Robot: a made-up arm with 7 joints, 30 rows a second.
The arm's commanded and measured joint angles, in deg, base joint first. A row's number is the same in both.
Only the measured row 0 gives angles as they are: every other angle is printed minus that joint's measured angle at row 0.
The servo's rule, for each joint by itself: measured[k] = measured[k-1] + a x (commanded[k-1-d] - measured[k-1]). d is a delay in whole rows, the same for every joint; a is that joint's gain. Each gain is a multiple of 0.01, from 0.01 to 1. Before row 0 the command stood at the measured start. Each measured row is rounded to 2 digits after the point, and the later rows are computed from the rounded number. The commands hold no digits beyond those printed.
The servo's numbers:
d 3
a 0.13 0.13 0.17 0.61 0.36 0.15 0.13
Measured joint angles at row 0:
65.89 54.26 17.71 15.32 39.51 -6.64 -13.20
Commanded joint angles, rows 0 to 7:
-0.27 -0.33 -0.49 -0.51 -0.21 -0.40 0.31
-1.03 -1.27 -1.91 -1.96 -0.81 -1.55 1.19
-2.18 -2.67 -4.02 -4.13 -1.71 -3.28 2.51
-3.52 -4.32 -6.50 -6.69 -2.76 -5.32 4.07
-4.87 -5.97 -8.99 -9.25 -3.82 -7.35 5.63
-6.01 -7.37 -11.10 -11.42 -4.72 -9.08 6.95
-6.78 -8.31 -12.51 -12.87 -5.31 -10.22 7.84
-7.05 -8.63 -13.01 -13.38 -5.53 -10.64 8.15
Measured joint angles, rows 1 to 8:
0.00 0.00 0.00 0.00 0.00 0.00 0.00
0.00 0.00 0.00 0.00 0.00 0.00 0.00
0.00 0.00 0.00 0.00 0.00 0.00 0.00
-0.04 -0.04 -0.08 -0.31 -0.08 -0.06 0.04
-0.17 -0.20 -0.39 -1.32 -0.34 -0.28 0.19
-0.43 -0.52 -1.01 -3.03 -0.83 -0.73 0.49
-0.83 -1.01 -1.94 -5.26 -1.52 -1.42 0.96
-1.36 -1.65 -3.14 -7.69 -2.35 -2.31 1.57

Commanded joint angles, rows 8 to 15:
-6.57 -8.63 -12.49 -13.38 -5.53 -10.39 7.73
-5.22 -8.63 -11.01 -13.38 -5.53 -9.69 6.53
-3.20 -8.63 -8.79 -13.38 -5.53 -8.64 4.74
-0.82 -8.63 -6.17 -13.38 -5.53 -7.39 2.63
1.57 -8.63 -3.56 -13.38 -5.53 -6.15 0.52
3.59 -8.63 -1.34 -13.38 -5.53 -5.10 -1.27
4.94 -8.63 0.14 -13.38 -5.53 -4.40 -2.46
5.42 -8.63 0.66 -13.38 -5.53 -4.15 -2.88
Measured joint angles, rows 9 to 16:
-1.96 -2.39 -4.49 -9.97 -3.20 -3.33 2.27
-2.59 -3.16 -5.85 -11.74 -3.96 -4.36 2.99
-3.17 -3.87 -7.07 -12.74 -4.53 -5.30 3.66
-3.61 -4.49 -7.99 -13.13 -4.89 -6.06 4.19
-3.82 -5.03 -8.50 -13.28 -5.12 -6.60 4.49
-3.74 -5.50 -8.55 -13.34 -5.27 -6.91 4.52
-3.36 -5.91 -8.15 -13.36 -5.36 -6.98 4.27
-2.72 -6.26 -7.37 -13.37 -5.42 -6.86 3.78

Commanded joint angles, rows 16 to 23:
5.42 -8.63 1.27 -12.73 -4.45 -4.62 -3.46
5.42 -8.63 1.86 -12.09 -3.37 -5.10 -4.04
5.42 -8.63 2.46 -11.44 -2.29 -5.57 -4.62
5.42 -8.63 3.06 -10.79 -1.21 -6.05 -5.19
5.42 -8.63 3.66 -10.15 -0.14 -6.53 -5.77
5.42 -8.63 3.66 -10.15 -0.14 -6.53 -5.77
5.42 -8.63 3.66 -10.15 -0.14 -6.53 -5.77
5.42 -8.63 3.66 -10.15 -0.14 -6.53 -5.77
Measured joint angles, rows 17 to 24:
-1.90 -6.57 -6.34 -13.38 -5.46 -6.60 3.12
-1.01 -6.84 -5.24 -13.38 -5.49 -6.27 2.39
-0.17 -7.07 -4.24 -13.38 -5.50 -5.95 1.70
0.56 -7.27 -3.30 -12.98 -5.12 -5.75 1.03
1.19 -7.45 -2.42 -12.44 -4.49 -5.65 0.37
1.74 -7.60 -1.59 -11.83 -3.70 -5.64 -0.28
2.22 -7.73 -0.80 -11.20 -2.80 -5.70 -0.92
2.64 -7.85 -0.04 -10.56 -1.84 -5.82 -1.55

